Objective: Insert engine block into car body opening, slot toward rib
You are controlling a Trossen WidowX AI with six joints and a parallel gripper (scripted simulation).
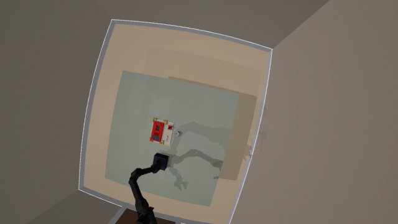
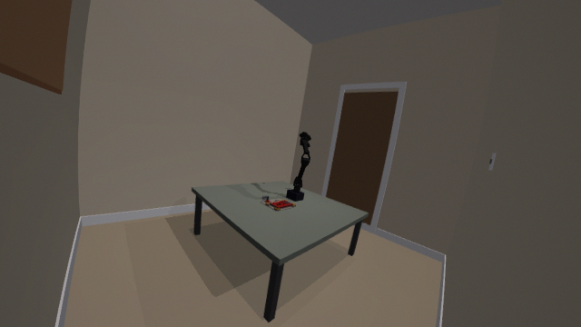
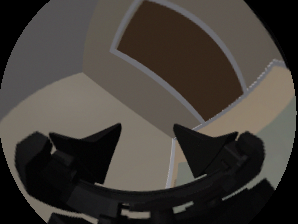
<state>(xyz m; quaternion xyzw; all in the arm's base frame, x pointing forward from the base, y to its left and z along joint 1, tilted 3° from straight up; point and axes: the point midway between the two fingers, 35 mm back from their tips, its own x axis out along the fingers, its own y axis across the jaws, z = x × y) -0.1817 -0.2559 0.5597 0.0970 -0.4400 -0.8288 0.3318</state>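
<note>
Right now the grey engine block is 57 cm ahead of my gripper tip, 21 cm to the left of it and 63 cm below it.
</note>
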